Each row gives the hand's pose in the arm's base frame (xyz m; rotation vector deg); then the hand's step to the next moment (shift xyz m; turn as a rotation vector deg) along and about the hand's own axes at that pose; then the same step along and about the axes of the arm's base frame.
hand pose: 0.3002 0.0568 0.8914 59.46 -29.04 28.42
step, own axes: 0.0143 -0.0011 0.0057 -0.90 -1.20 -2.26
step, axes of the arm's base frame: 0.0109 -0.0035 0.0103 0.38 1.39 -2.30
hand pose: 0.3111 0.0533 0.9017 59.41 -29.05 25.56
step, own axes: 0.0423 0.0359 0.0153 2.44 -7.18 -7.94
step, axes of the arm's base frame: 0.0105 0.0068 0.0562 7.52 4.18 -6.82
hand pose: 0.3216 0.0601 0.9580 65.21 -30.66 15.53
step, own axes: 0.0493 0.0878 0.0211 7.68 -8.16 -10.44
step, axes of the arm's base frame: -0.0050 0.0132 0.1019 13.06 5.74 -5.58
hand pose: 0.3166 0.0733 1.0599 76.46 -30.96 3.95
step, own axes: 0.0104 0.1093 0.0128 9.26 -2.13 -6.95
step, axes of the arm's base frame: -0.0334 0.0129 0.1046 11.17 3.59 0.97
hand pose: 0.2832 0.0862 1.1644 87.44 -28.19 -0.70
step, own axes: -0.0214 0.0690 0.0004 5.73 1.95 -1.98
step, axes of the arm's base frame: -0.0397 0.0107 0.0594 5.22 0.23 3.64
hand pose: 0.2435 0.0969 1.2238 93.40 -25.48 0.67
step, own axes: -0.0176 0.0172 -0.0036 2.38 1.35 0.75
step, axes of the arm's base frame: -0.0203 0.0076 0.0121 1.61 -1.44 1.84
